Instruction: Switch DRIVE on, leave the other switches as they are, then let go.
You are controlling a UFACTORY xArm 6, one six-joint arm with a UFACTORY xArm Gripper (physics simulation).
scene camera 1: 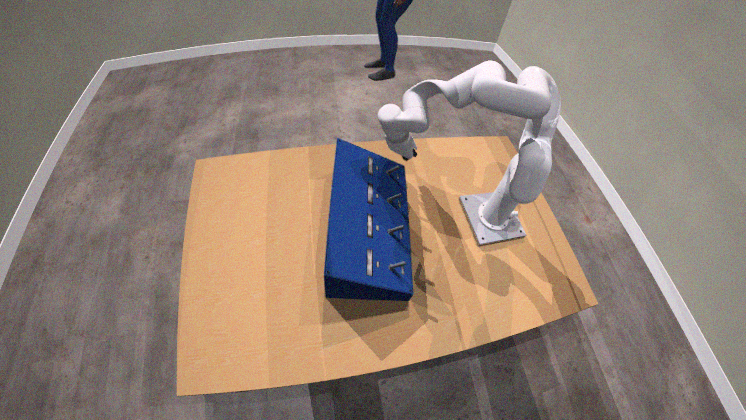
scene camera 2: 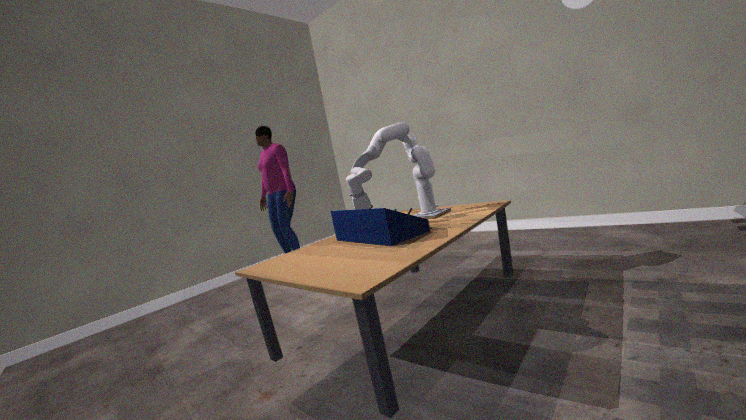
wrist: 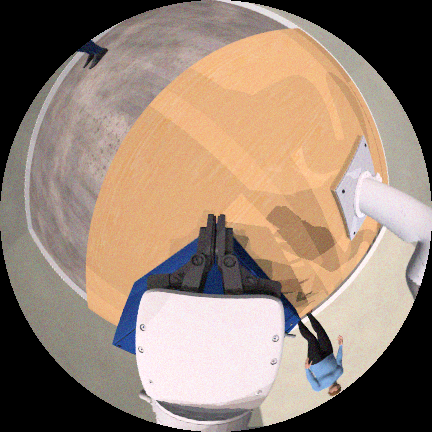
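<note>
The blue switch panel [scene camera 1: 349,224] [scene camera 2: 360,226] [wrist: 127,320] stands on the table, with several grey levers in a row along its low side. The DRIVE lever [scene camera 1: 394,172] is the one at the far end in scene camera 1; its lettering is too small to read, and I cannot tell whether it is at ON or OFF. My gripper [scene camera 1: 410,154] [wrist: 216,222] is shut and empty. It is beyond the panel's far low corner, apart from the DRIVE lever. In scene camera 2 the panel hides the fingertips; in the wrist view the gripper body hides the levers.
The wooden table [scene camera 1: 229,260] [scene camera 2: 313,266] [wrist: 200,130] carries the arm's base plate [scene camera 1: 485,237] [wrist: 342,200] on the panel's low side. The other levers [scene camera 1: 395,199] [scene camera 1: 396,232] [scene camera 1: 398,268] follow along the panel. A person [scene camera 1: 387,36] [scene camera 2: 274,169] stands beyond the table; another person [wrist: 325,372] shows in the wrist view.
</note>
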